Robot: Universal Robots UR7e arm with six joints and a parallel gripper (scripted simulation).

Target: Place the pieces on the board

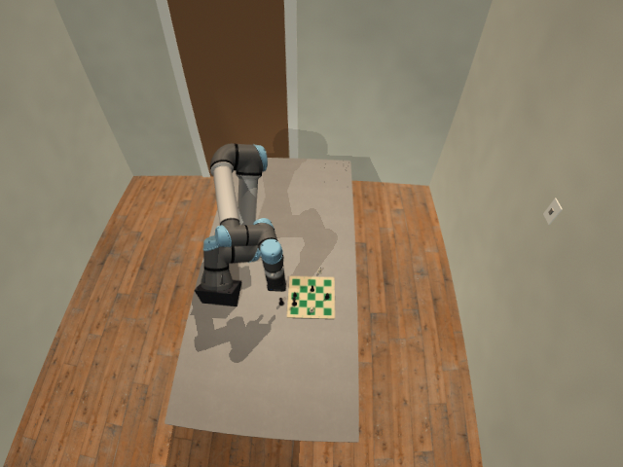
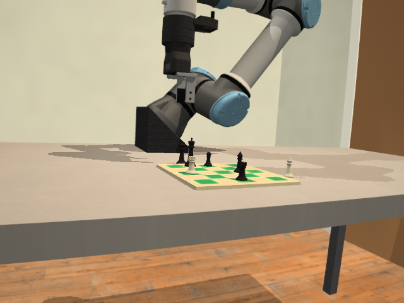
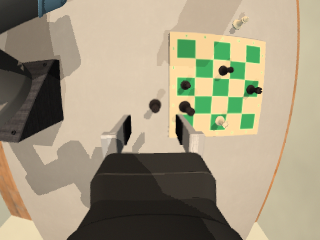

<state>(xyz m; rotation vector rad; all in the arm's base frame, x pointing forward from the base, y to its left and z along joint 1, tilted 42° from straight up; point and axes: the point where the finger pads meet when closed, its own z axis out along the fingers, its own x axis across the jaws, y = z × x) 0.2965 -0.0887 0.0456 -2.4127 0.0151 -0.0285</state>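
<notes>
Now: the black queen 140 mm below my hand. Also, from my hand: chessboard: 140 mm ahead, 40 mm to the left, 160 mm below; then black pawn: 60 mm ahead, 40 mm to the left, 140 mm below; then black king: 70 mm ahead, 130 mm below.
</notes>
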